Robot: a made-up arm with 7 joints.
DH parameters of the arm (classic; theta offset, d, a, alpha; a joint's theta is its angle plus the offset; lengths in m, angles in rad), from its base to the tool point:
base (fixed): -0.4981 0 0.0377 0
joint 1: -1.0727 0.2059 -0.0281 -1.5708
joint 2: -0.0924 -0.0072 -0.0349 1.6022
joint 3: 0 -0.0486 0.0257 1.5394
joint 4: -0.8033 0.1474 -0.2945 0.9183
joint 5: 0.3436 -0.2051 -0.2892 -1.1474
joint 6: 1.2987 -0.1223 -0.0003 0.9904
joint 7: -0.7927 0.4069 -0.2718 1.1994
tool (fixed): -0.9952 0.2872 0 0
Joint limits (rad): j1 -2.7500..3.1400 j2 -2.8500..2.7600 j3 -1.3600..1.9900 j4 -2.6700..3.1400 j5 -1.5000..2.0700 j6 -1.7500..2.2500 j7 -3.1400..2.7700
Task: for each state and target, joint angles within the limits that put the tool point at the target. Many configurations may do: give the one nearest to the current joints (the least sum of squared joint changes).
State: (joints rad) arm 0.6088 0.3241 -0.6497 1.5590 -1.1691 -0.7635 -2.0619
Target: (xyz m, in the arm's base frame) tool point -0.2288 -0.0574 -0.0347
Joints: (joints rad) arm 0.6915 0.0096 -0.5812 1.5599 -1.4154 -1.1389 -2.6888
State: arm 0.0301 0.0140 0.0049 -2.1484 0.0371 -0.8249 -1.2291
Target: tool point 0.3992 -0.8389 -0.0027
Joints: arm 0.3809 0.2575 0.3692 -2.4732 -0.0008 -1.3692 -0.8806
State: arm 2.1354 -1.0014 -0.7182 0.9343 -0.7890 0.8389 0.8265
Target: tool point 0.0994 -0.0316 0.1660
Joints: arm 2.0486 -1.1759 -0.7037 1.0489 -0.4711 0.5079 0.6040
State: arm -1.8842 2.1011 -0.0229 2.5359 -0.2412 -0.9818 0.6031
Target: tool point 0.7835 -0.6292 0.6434
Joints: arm -2.2988 2.3959 0.1022 2.2849 -0.2182 -1.3602 0.5507
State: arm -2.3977 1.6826 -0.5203 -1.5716 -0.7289 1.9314 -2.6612
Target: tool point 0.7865 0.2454 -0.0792
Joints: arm -2.3752 1.6722 -0.4943 -1.4483 -1.1641 1.5387 -2.0828
